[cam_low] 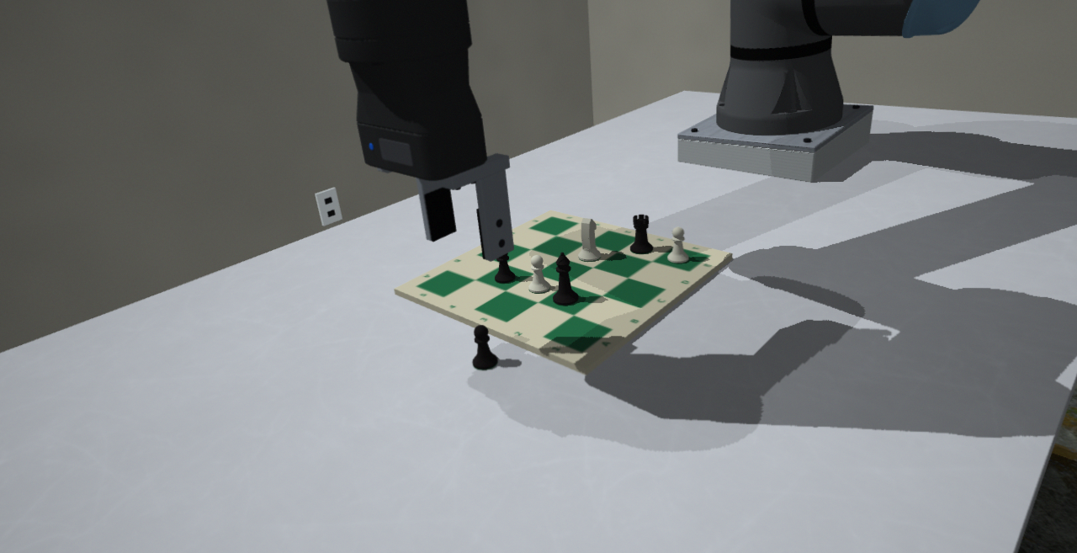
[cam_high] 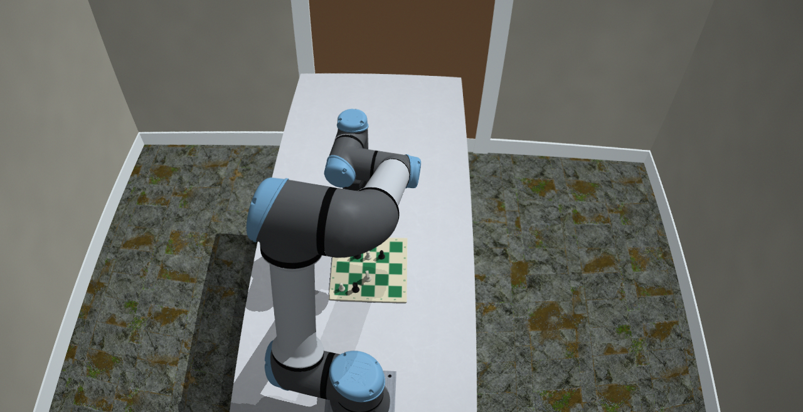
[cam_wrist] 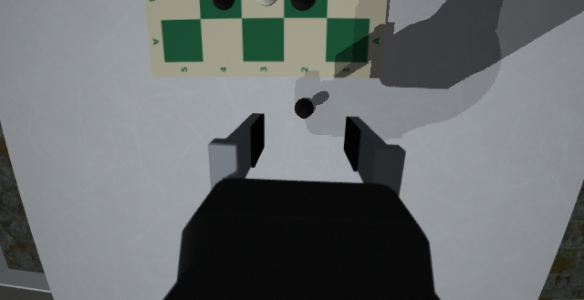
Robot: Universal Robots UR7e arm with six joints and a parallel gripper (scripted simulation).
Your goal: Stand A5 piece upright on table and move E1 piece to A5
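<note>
The white knight lies 17 cm behind my hand, 6 cm to the right of it and 9 cm below it. Also, from my hand: chessboard (13 cm behind, 6 cm to the right, 11 cm below).
</note>
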